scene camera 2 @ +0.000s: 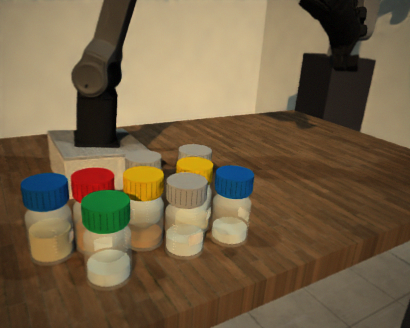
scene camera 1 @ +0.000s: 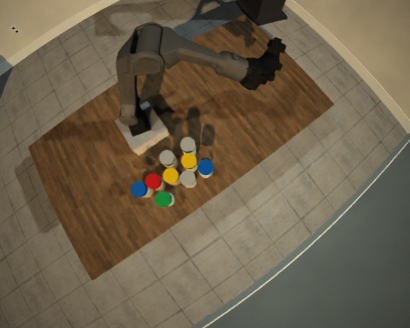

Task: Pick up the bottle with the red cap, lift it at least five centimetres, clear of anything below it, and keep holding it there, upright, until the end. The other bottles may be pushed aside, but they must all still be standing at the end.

Observation:
I see a green-capped bottle (scene camera 2: 107, 240), a yellow-capped bottle (scene camera 2: 144, 185), a blue-capped bottle (scene camera 2: 231, 208), a red-capped bottle (scene camera 2: 85, 181) and a yellow-capped bottle (scene camera 2: 202, 166).

